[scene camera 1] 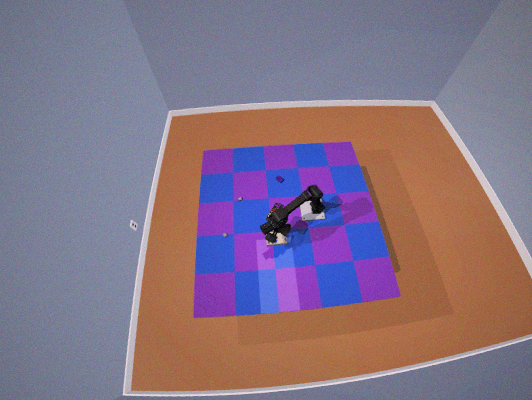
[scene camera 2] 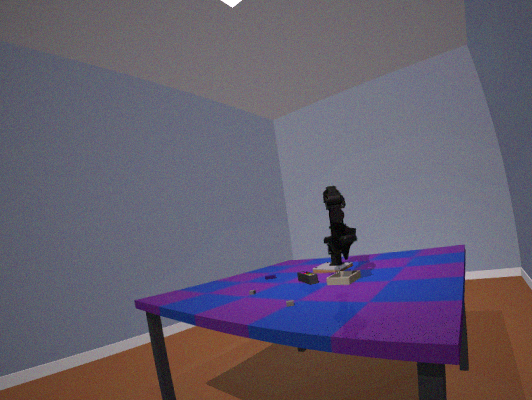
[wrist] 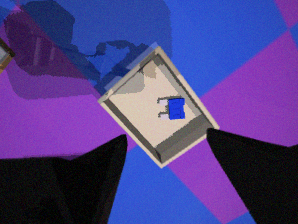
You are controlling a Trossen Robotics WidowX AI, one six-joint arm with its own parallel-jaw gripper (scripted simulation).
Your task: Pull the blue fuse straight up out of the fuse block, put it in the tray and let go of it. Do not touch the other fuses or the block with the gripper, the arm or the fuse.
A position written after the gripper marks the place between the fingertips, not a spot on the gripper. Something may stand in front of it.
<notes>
The gripper (scene camera 2: 342, 259) is open, with nothing in its grasp. Further things: a beige tray (wrist: 133, 102).
The gripper is seen too in the wrist view (wrist: 166, 136).
</notes>
